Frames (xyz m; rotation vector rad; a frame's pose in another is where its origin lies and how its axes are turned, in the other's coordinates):
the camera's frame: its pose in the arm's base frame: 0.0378 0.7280 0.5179 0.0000 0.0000 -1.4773
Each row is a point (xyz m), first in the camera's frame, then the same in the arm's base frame.
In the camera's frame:
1: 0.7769 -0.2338 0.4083
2: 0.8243 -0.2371 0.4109
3: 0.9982 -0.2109 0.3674
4: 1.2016 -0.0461 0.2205
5: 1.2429 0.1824 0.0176
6: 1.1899 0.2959 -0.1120
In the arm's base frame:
1: -0.1224 -0.0673 0.9262
2: -0.1213 -0.1148 0.9288
3: -0.0790 -0.2855 0.8853
4: 0.1041 -0.4727 0.7384
5: 0.3354 -0.4924 0.5355
6: 0.4435 -0.4291 0.4059

